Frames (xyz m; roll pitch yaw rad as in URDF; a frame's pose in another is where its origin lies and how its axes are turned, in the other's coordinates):
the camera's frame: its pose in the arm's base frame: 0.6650 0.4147 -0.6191 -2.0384 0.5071 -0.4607
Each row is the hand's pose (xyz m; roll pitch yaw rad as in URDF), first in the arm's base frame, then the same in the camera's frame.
Working: the arm's base frame: its pose in the camera's frame: -0.6602 -0.0041 -0.7494 1.9847 -0.2021 -0.6447

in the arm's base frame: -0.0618 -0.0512 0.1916 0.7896 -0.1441 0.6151
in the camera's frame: -0.7817 -0.1064 -0.8832 3.0297 -0.6660 -1.1219
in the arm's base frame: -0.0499 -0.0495 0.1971 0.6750 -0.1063 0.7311
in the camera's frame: -0.7758 -0.1181 -0.8815 2.9691 -0.7786 -1.1817
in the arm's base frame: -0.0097 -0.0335 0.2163 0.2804 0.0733 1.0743
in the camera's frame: -0.7598 -0.1601 -0.8666 2.7697 -1.1450 -1.4084
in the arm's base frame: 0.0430 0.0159 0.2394 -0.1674 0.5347 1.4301
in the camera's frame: -0.7490 -0.2196 -0.8208 -0.6863 -1.4230 1.4969
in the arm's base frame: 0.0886 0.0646 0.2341 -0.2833 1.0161 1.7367
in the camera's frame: -0.7296 -0.2526 -0.7659 -0.8739 -0.9001 1.3389
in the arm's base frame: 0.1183 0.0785 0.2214 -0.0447 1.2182 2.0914
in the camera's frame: -0.7056 -0.2631 -0.7425 -0.9367 -0.6485 1.3109
